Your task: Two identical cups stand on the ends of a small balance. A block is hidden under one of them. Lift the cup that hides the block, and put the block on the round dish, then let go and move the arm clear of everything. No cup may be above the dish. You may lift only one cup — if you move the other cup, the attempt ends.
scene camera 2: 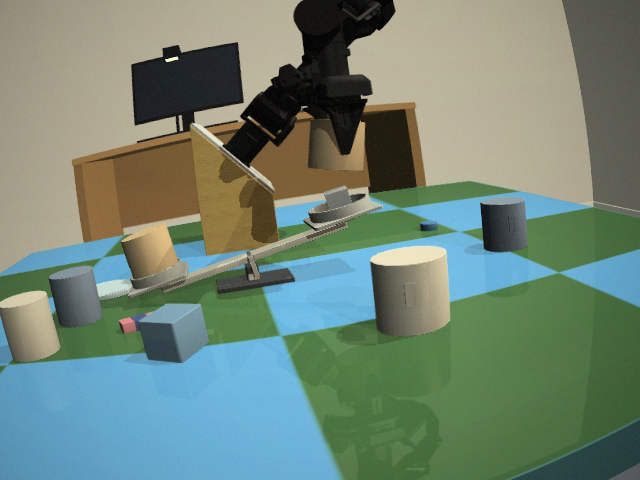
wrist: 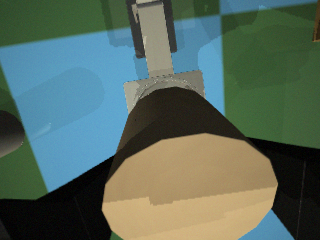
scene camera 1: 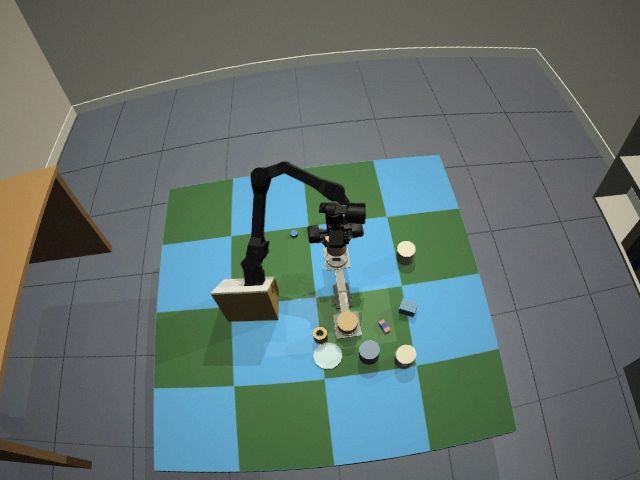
Labels:
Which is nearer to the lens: the balance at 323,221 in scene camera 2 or the blue-grey cube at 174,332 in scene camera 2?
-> The blue-grey cube.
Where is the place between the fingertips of my gripper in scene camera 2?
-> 339,153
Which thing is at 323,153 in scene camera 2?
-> A tan cup.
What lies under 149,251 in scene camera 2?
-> A tan cup.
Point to a tan cup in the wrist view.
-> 179,161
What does my gripper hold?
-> A tan cup.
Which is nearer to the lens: the blue-grey cube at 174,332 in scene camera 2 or the grey cylinder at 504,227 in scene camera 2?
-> The blue-grey cube.

